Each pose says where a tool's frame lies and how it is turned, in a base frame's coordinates. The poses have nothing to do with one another.
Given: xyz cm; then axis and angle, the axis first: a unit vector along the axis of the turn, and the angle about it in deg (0 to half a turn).
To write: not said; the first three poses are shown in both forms.
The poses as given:
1: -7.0, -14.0, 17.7, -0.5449, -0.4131, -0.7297, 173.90
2: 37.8, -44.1, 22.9, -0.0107, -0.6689, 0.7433, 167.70
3: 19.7, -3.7, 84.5, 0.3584, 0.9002, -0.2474, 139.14
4: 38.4, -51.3, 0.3, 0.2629, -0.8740, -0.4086, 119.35
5: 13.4, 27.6, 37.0, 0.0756, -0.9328, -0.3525, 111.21
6: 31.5, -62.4, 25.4, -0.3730, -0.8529, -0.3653, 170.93
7: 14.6, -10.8, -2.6, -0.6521, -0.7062, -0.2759, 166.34
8: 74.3, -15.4, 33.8, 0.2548, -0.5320, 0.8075, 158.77
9: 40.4, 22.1, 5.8, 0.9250, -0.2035, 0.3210, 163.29
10: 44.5, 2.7, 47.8, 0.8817, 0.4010, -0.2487, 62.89
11: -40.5, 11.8, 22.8, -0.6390, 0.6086, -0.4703, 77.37
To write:
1: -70, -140, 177, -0.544, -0.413, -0.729, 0.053
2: 378, -441, 229, -0.011, -0.665, 0.739, 0.107
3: 197, -37, 845, 0.336, 0.844, -0.232, 0.349
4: 384, -513, 3, 0.227, -0.754, -0.353, 0.505
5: 134, 276, 370, 0.062, -0.770, -0.291, 0.565
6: 315, -624, 254, -0.372, -0.850, -0.364, 0.079
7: 146, -108, -26, -0.647, -0.701, -0.274, 0.119
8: 743, -154, 338, 0.250, -0.523, 0.794, 0.184
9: 404, 221, 58, 0.915, -0.201, 0.318, 0.145
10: 445, 27, 478, 0.460, 0.209, -0.130, 0.853
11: -405, 118, 228, -0.399, 0.380, -0.294, 0.781
